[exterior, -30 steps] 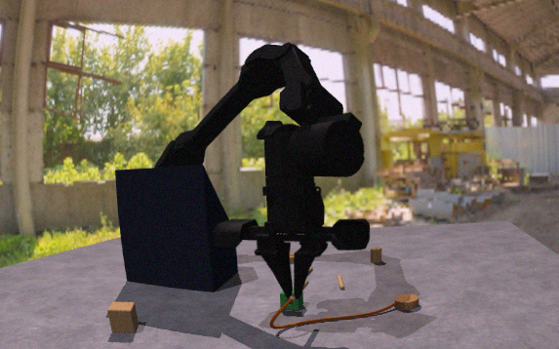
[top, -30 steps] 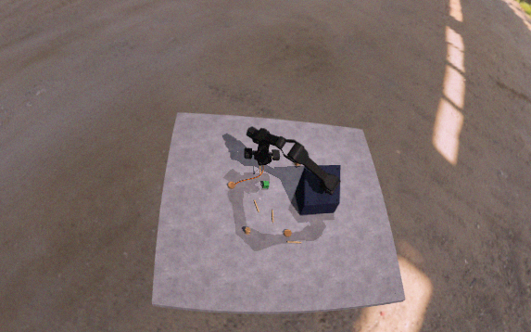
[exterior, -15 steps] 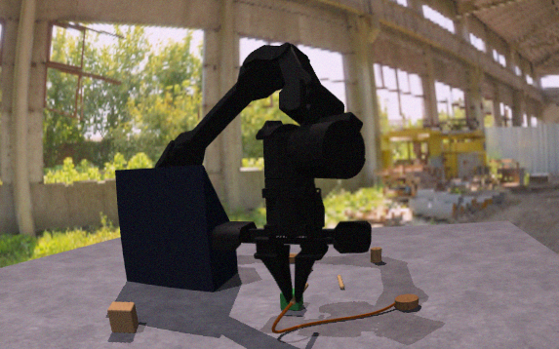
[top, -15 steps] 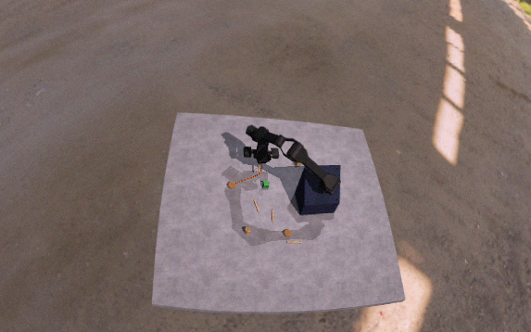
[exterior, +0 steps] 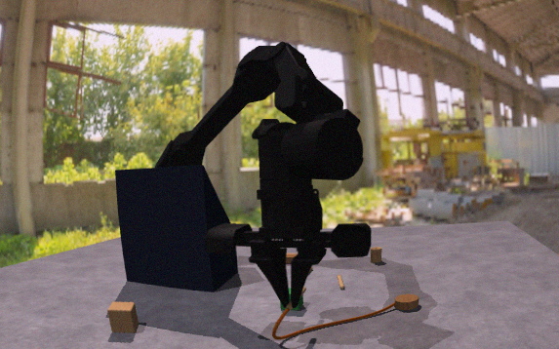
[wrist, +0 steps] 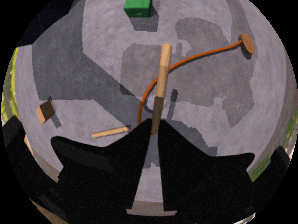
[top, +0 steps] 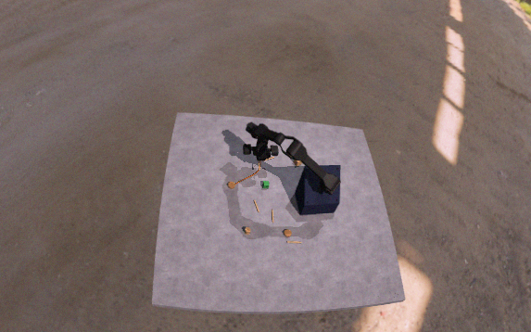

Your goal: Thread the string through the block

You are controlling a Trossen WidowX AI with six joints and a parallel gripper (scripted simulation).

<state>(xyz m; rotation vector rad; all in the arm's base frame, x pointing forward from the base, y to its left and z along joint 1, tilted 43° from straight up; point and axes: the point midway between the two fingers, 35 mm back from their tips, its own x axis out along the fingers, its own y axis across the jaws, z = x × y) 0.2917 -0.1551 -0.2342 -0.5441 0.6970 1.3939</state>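
Right now the green block is 140 mm to the left of my gripper tip, 40 mm below it and 20 mm behind it. Also, from my gripper tip: round wooden button 160 mm ahead, 120 mm to the left, 50 mm below; short wooden cylinder 420 mm to the left, 130 mm ahead, 40 mm below; wooden block 240 mm behind, 40 mm below, 10 mm to the right.
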